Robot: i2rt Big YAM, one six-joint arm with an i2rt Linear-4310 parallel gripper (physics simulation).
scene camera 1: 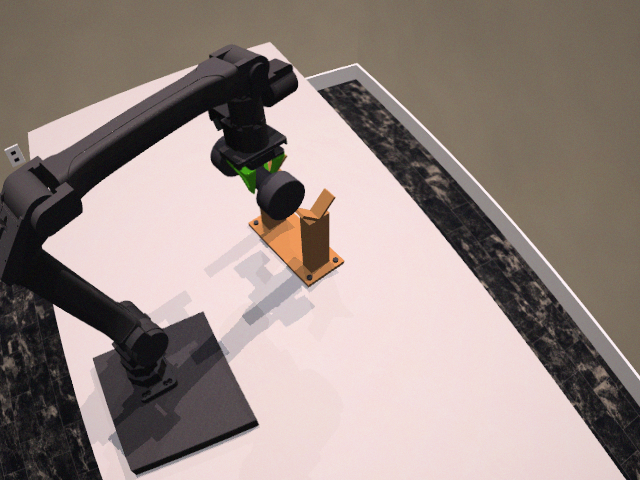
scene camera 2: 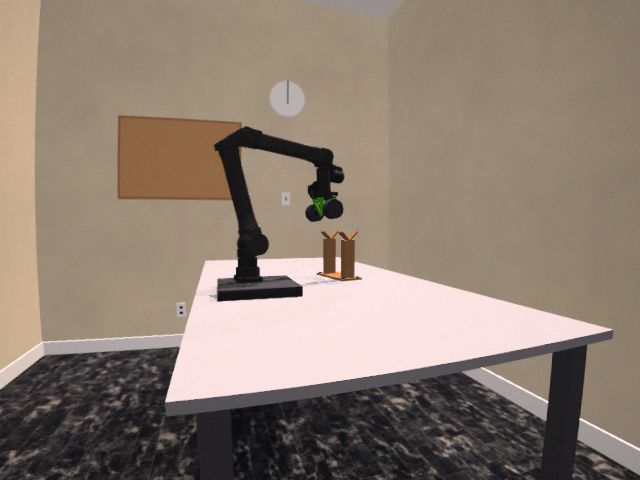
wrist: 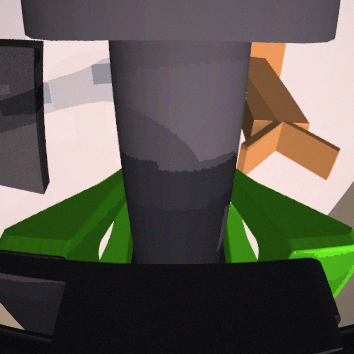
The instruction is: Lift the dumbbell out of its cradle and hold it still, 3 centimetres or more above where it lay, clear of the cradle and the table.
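Seen in the pictures: gripper, fingertip midpoint: (scene camera 2: 325, 216) (wrist: 177, 173); arm's base at its link origin: (scene camera 1: 148, 371) (scene camera 2: 248, 280).
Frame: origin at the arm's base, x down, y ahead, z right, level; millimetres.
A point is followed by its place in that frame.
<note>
The dark grey dumbbell (scene camera 1: 280, 196) @(x -282, y 343, z -3 mm) (scene camera 2: 333, 208) @(x -265, y 346, z -2 mm) (wrist: 180, 100) @(x -274, y 343, z -139 mm) hangs in the air, roughly level, with a round weight at each end. My gripper (scene camera 1: 262, 178) @(x -236, y 347, z -82 mm) (scene camera 2: 320, 207) @(x -236, y 347, z -82 mm) (wrist: 177, 173) @(x -236, y 347, z -82 mm), with green fingers, points down and is shut on the dumbbell's handle between the weights. The orange cradle (scene camera 1: 315, 242) @(x -73, y 424, z -27 mm) (scene camera 2: 347, 258) @(x -59, y 425, z -28 mm) (wrist: 307, 145) @(x -155, y 454, z -50 mm) stands on the table with two upright posts, each topped by a V. In the second scene view a gap shows between the dumbbell and the V tops, and the dumbbell is well above the table. The far post is partly hidden in the first scene view.
The white table (scene camera 1: 413, 335) @(x 31, y 494, z 218 mm) (scene camera 2: 361, 330) @(x 31, y 122, z 583 mm) carries the cradle and the arm's dark square base plate (scene camera 1: 227, 403) @(x -2, y 104, z 144 mm) (scene camera 2: 258, 292) @(x 10, y -7, z 185 mm) (wrist: 20, 150) @(x -1, y 113, z 106 mm). The arm reaches over the table from that plate. The cradle's posts stand below and beside the dumbbell.
</note>
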